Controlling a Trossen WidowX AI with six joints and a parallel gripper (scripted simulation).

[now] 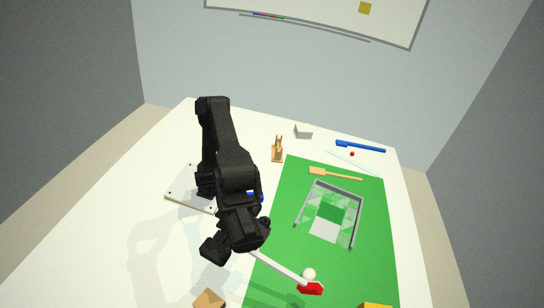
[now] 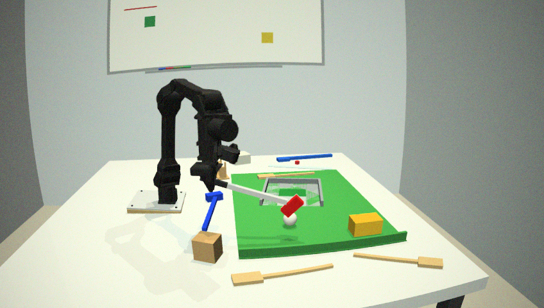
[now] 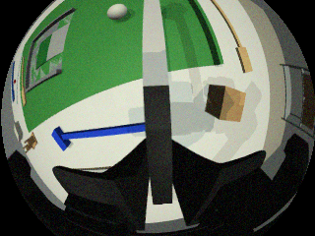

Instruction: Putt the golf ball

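The blue putter is 1 cm behind my gripper tip, 15 cm to the left of it and 12 cm below it. The rest, counted from my gripper tip: white golf ball 23 cm ahead, 2 cm to the left, 11 cm below; red putter 11 cm ahead, 2 cm to the right; wooden cube 2 cm behind, 15 cm to the right, 10 cm below.
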